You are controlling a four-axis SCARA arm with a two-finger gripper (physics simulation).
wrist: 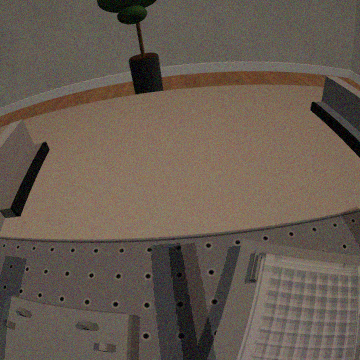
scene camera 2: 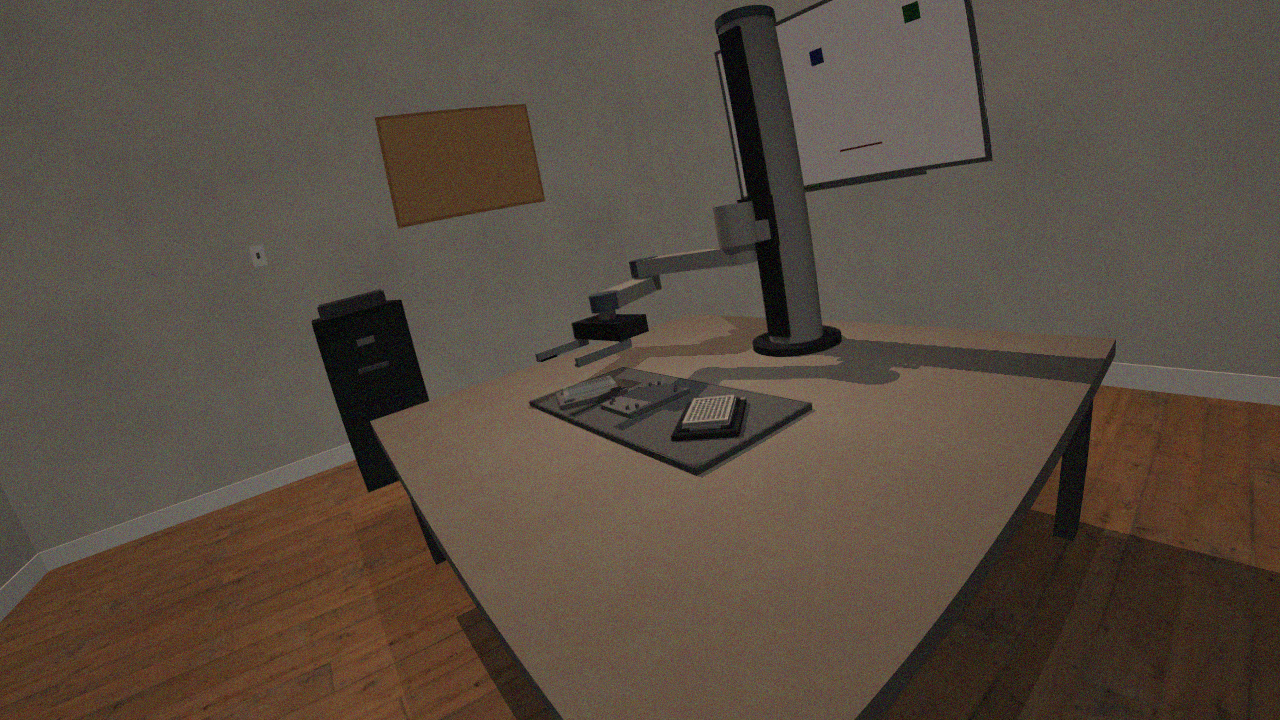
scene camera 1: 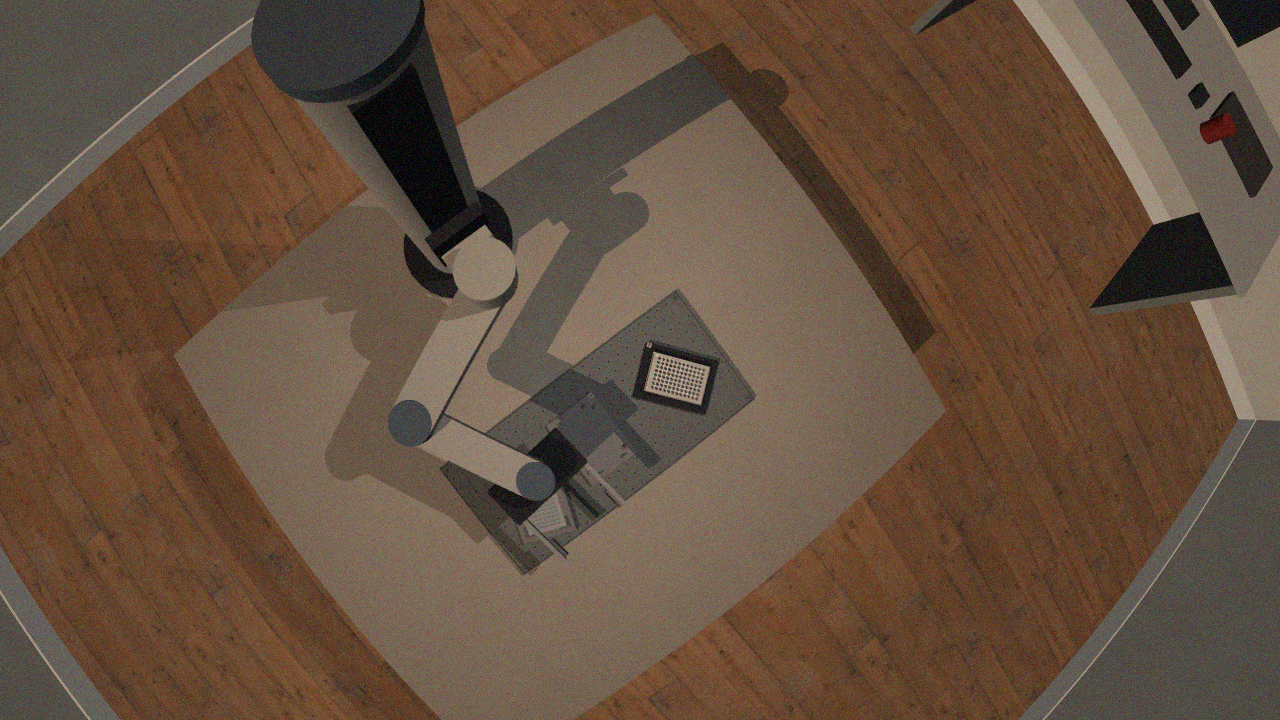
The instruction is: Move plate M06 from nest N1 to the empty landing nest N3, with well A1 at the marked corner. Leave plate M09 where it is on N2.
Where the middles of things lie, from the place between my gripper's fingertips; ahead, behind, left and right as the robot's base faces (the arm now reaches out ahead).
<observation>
The white well plate [scene camera 1: 668, 376] lies 13 cm behind my hand, 33 cm to the left of it and 11 cm below it.
</observation>
